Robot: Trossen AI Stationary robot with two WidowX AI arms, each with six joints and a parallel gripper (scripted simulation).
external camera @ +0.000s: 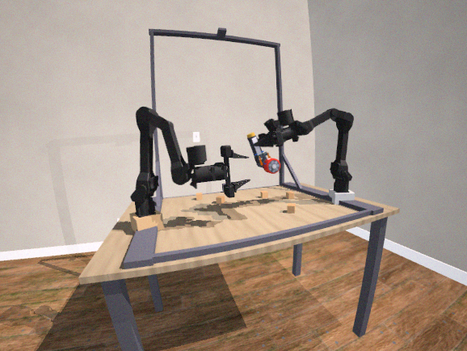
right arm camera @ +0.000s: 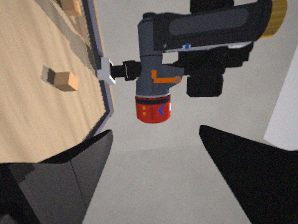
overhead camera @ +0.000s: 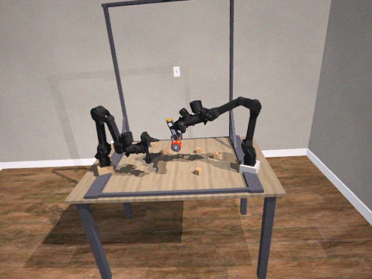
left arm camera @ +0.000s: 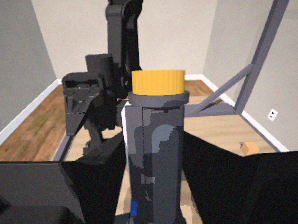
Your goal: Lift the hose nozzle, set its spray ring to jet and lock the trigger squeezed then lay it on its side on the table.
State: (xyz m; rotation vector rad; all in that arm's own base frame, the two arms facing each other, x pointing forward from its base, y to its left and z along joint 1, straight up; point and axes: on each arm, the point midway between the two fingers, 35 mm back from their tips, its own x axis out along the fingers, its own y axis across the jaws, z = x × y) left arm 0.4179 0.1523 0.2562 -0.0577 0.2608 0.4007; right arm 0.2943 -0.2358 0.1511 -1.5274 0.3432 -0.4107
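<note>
The red spray ring is 130 mm to the left of my right hand and 10 mm above it.
</note>
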